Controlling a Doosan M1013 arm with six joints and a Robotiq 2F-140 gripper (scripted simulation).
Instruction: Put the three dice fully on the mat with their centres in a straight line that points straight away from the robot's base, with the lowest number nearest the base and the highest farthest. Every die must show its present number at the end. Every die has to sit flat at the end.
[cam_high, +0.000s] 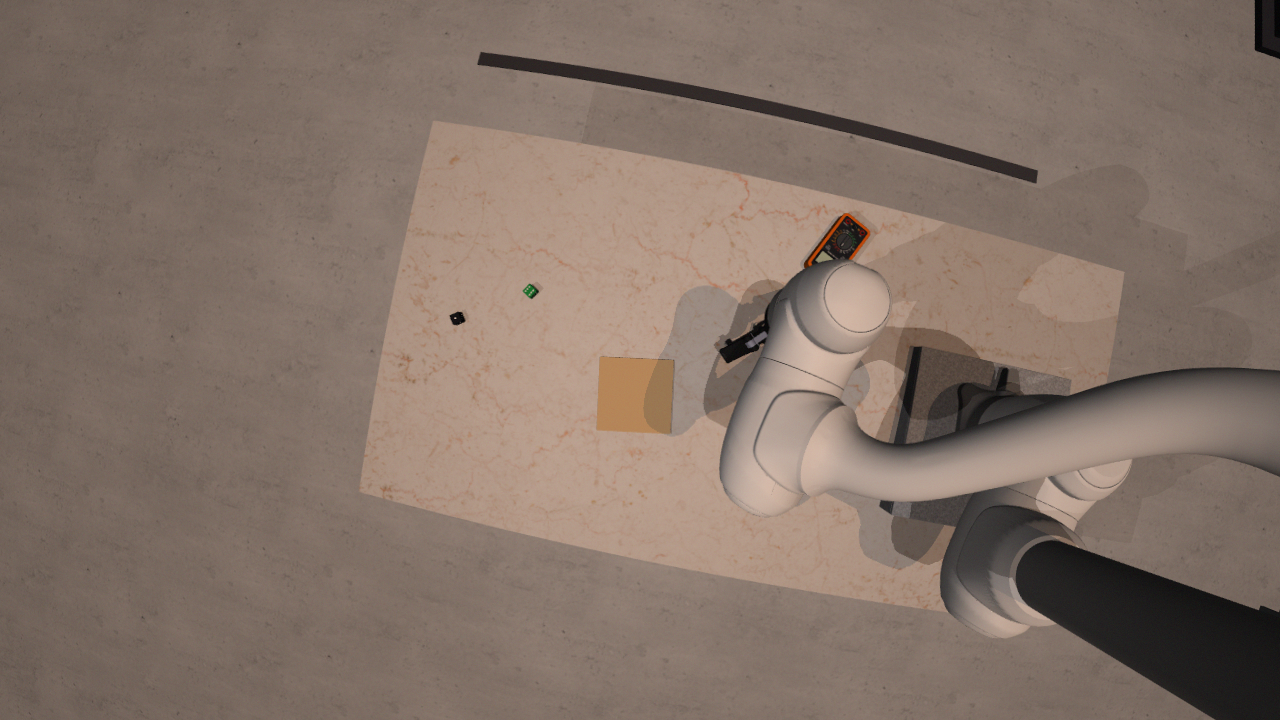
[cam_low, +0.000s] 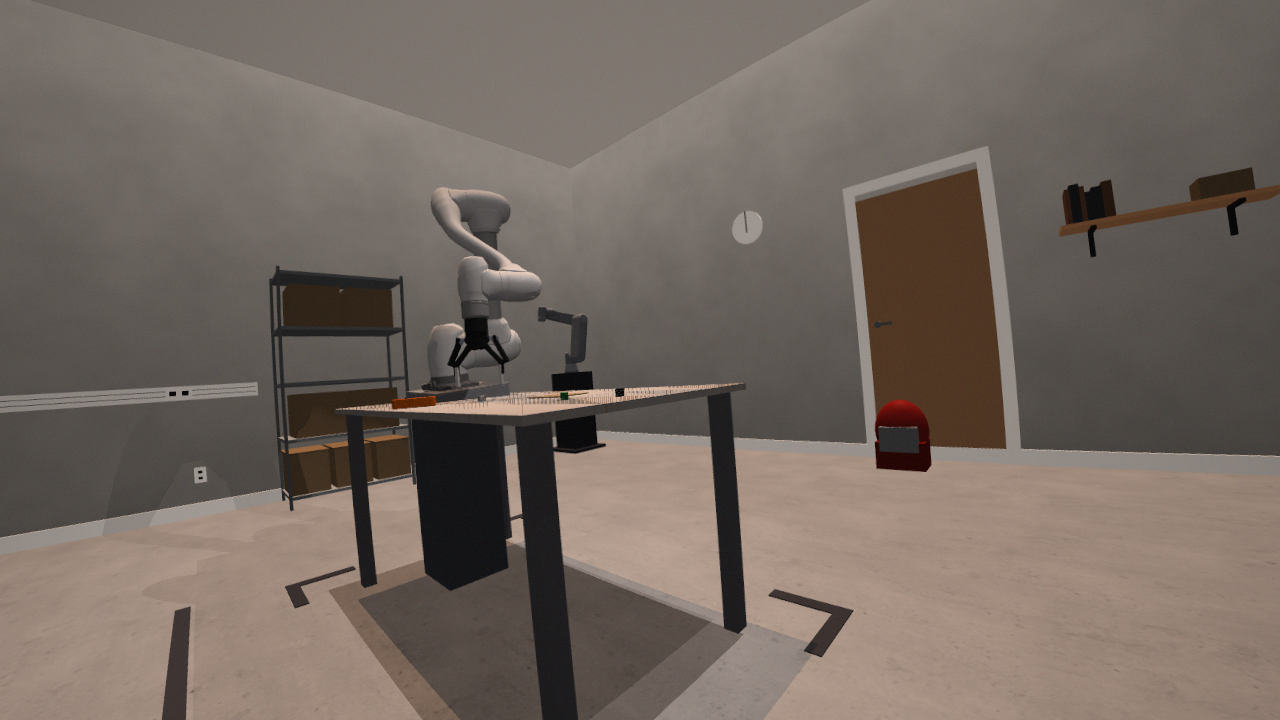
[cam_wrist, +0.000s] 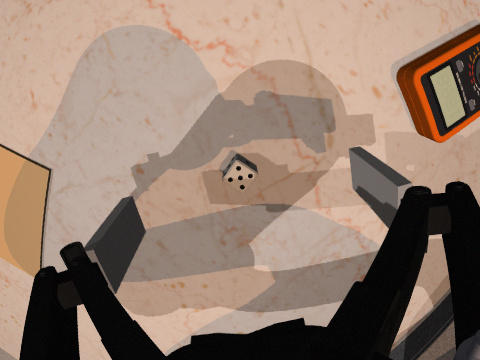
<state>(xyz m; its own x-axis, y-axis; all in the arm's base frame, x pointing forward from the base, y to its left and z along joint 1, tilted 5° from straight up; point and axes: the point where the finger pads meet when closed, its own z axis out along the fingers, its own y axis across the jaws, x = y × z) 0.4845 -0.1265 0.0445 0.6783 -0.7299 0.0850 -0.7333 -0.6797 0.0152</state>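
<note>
Right now my hand is 50 mm above the white die. Round my hand: mat (210 mm ahead, 160 mm to the left, 60 mm below); then green die (440 mm ahead, 50 mm below); then orange multimeter (170 mm to the right, 130 mm behind, 50 mm below).
</note>
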